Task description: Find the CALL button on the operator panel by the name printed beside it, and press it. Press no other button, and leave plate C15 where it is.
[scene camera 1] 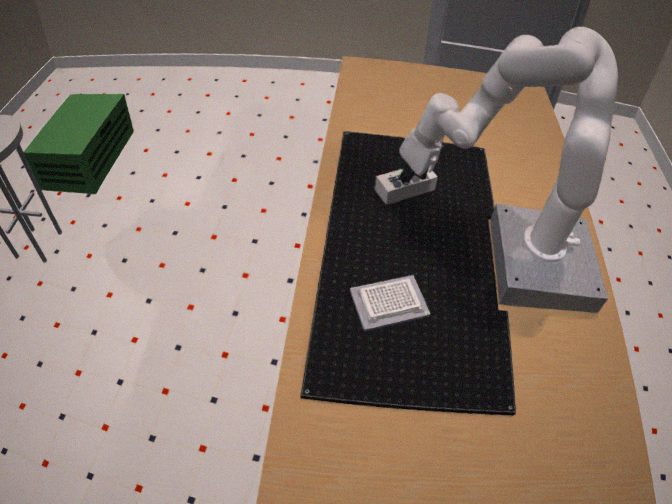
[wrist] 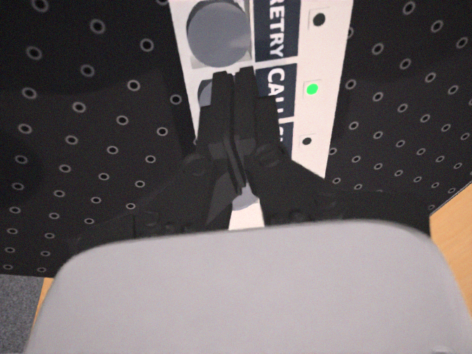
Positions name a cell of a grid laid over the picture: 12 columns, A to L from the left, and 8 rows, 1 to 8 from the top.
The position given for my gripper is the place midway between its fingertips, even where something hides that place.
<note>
In view: my gripper (scene camera 1: H3), a plate C15 (scene camera 1: G5) and an operator panel (scene camera 1: G3).
My gripper also shows in the wrist view (wrist: G3). The operator panel shows as well in the wrist view (wrist: H2). The wrist view does not show the plate C15: it is out of frame.
</note>
